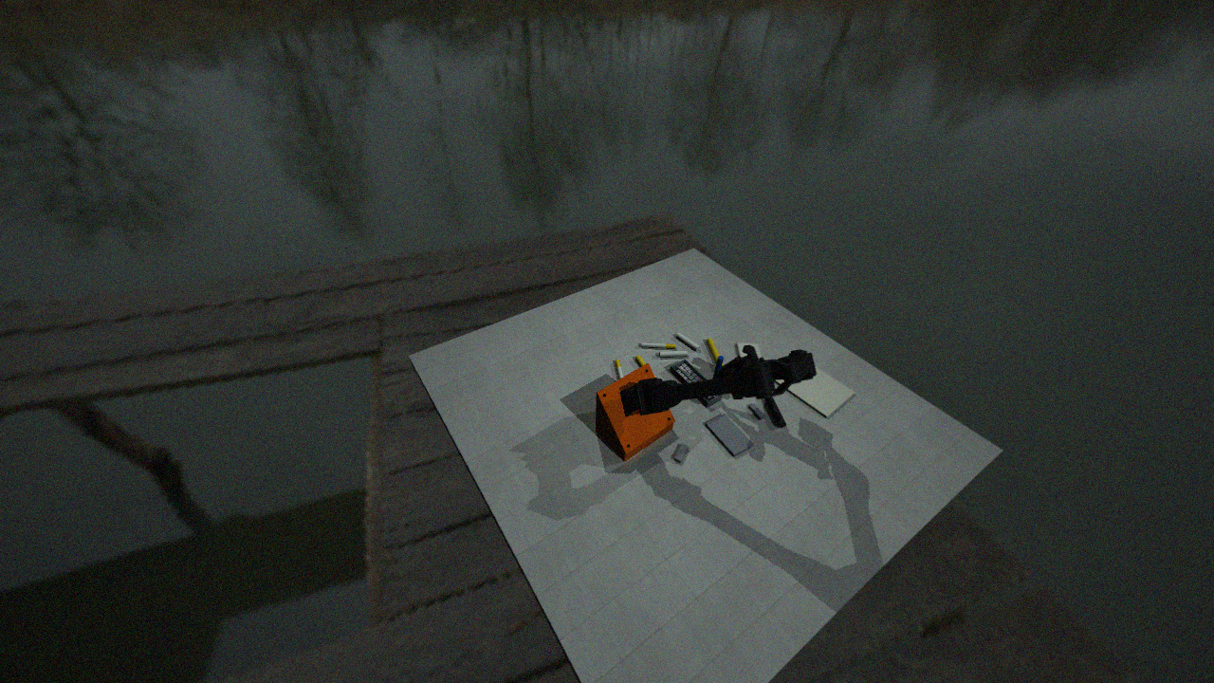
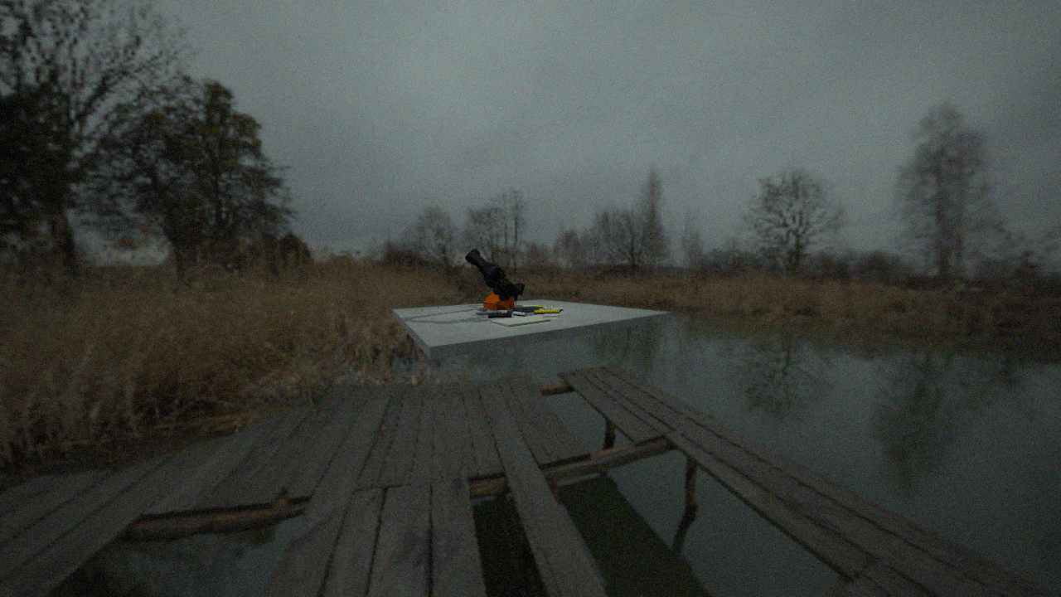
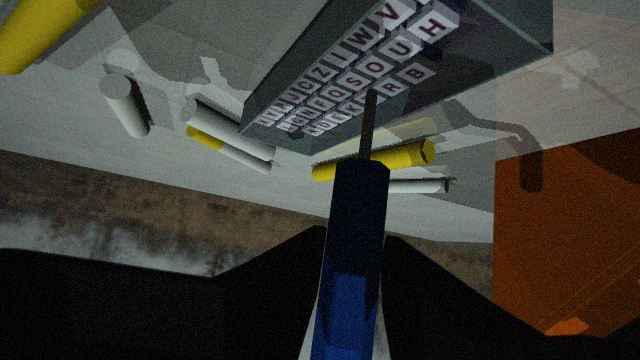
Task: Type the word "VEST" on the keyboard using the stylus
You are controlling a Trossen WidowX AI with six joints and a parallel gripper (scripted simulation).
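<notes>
Right now my gripper tip is 18 cm to the right of the yellow stick, 12 cm past it and 9 cm above it. From my gripper tip the other things lie so: blue stylus: 1 cm below; grey plate: 15 cm to the right, 10 cm below, 7 cm behind; black bar: 16 cm to the right, 12 cm ahead, 9 cm below.
</notes>
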